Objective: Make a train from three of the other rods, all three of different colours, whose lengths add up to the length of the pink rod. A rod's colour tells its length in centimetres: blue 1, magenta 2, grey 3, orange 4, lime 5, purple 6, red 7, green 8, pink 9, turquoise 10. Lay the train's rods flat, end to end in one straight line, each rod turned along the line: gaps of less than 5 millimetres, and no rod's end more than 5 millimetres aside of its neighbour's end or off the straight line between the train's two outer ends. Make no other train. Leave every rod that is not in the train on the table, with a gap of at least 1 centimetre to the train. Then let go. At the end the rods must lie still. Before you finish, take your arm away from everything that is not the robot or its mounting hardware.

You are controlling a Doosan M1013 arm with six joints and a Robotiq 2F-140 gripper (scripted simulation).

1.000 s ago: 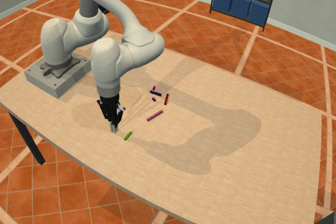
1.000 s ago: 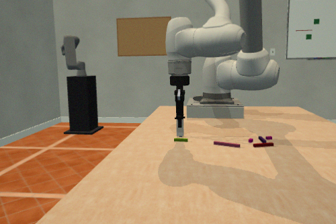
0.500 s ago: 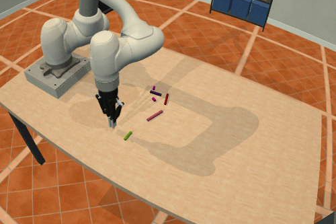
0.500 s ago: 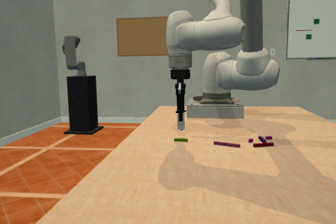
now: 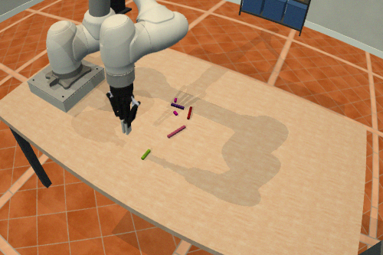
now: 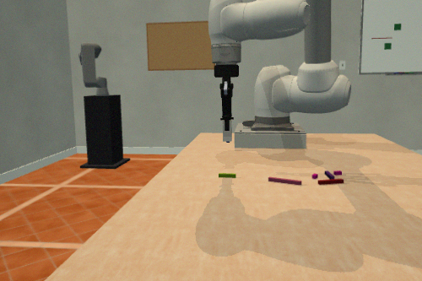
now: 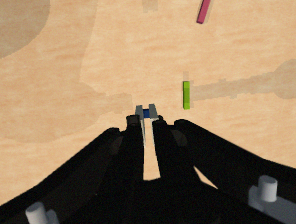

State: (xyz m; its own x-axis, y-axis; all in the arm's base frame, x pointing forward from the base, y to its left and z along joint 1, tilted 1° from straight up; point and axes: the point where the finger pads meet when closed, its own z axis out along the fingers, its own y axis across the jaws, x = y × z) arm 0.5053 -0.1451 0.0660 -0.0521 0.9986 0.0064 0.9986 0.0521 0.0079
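Right now my hand is 30 mm above the blue rod. Round my hand: pink rod 170 mm to the left, 120 mm below, 110 mm ahead; lime rod 120 mm below, 70 mm ahead, 10 mm to the left; purple rod 300 mm to the left, 120 mm below, 40 mm ahead.
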